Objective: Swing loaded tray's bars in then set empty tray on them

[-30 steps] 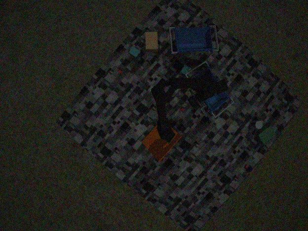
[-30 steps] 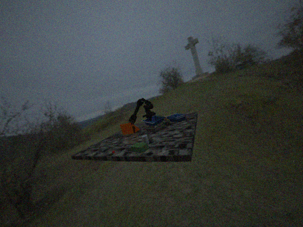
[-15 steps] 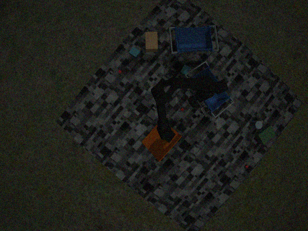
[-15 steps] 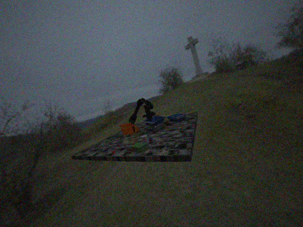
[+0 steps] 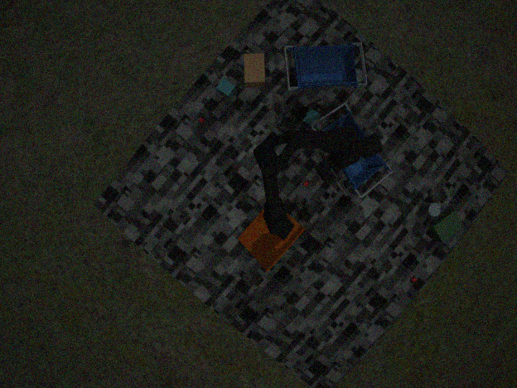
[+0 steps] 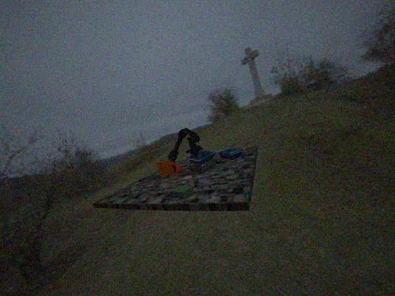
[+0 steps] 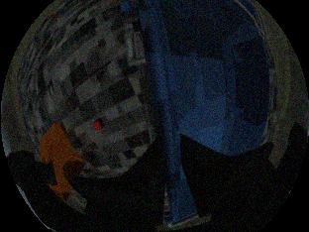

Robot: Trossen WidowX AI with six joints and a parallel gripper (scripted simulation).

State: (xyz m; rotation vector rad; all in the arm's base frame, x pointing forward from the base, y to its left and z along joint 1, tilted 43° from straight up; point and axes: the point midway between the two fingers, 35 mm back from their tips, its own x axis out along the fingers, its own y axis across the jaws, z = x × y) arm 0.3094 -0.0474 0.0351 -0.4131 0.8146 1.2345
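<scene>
My gripper tip is now 7 cm short of the blue tray, 2 cm to the left of it and 2 cm below it. From my gripper tip the other things lie so: tan block 46 cm to the left, 13 cm ahead, 8 cm below; white disc 45 cm to the right, 10 cm ahead, 7 cm below; green block 56 cm to the right, 9 cm below, 9 cm ahead.
</scene>
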